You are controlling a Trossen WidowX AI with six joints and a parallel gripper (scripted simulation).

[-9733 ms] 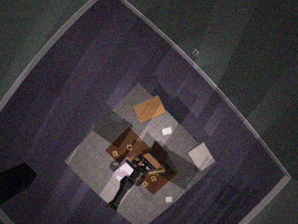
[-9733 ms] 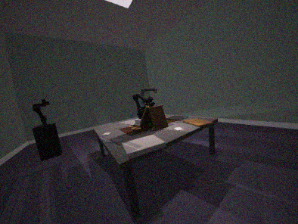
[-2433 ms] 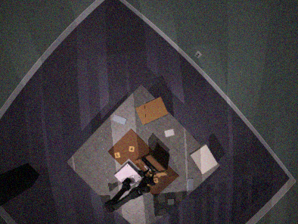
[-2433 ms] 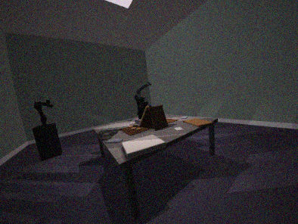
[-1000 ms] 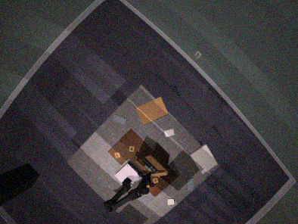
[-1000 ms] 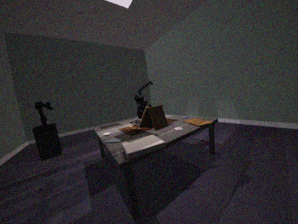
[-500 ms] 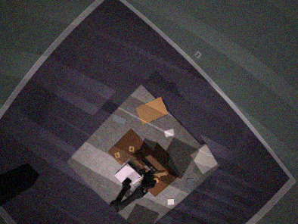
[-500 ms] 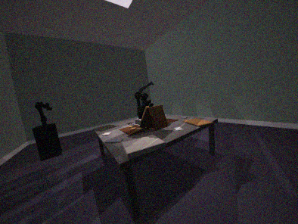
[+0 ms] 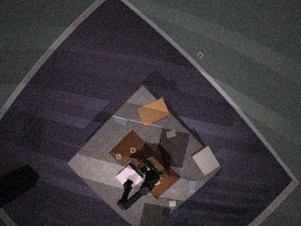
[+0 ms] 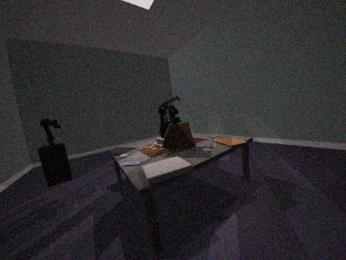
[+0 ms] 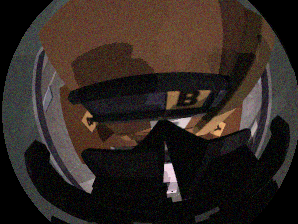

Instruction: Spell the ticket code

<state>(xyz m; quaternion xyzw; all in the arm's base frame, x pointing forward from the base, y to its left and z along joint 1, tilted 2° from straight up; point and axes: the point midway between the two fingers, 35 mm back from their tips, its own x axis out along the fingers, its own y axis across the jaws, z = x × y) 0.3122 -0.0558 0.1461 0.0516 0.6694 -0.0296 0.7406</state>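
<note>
Now: gripper tip 40 mm to the left of the tan letter tile, 20 mm short of it and 20 mm above it. Also, from my gripper tip: small white card 380 mm ahead, 190 mm below, 30 mm to the left; brown mat 190 mm below, 110 mm behind, 40 mm to the left; white ticket 100 mm below, 40 mm behind, 20 mm to the right.
</note>
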